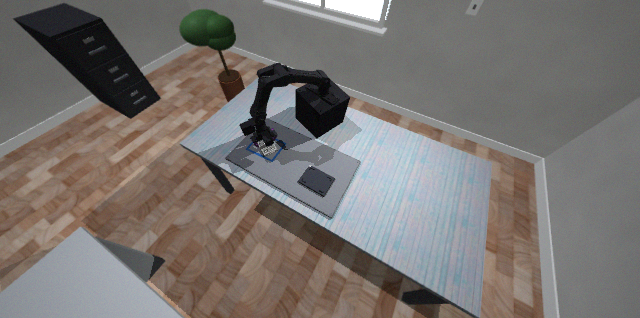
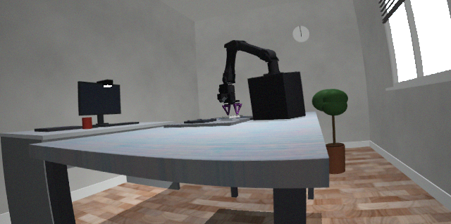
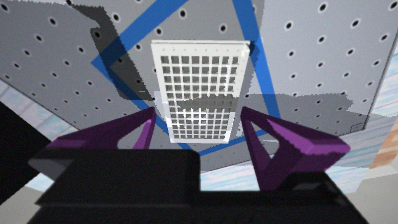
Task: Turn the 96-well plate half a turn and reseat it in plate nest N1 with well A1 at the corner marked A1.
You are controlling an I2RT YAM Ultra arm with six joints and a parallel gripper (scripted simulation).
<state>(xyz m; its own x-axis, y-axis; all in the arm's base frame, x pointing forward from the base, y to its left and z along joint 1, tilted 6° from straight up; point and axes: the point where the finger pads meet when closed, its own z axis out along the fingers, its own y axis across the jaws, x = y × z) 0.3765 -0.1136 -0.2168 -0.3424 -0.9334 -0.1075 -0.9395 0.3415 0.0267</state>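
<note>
Right now my hand is 2 cm above the white 96-well plate. Also, from my hand: dark plate nest N1: 38 cm to the left, 2 cm below, 1 cm behind.
</note>
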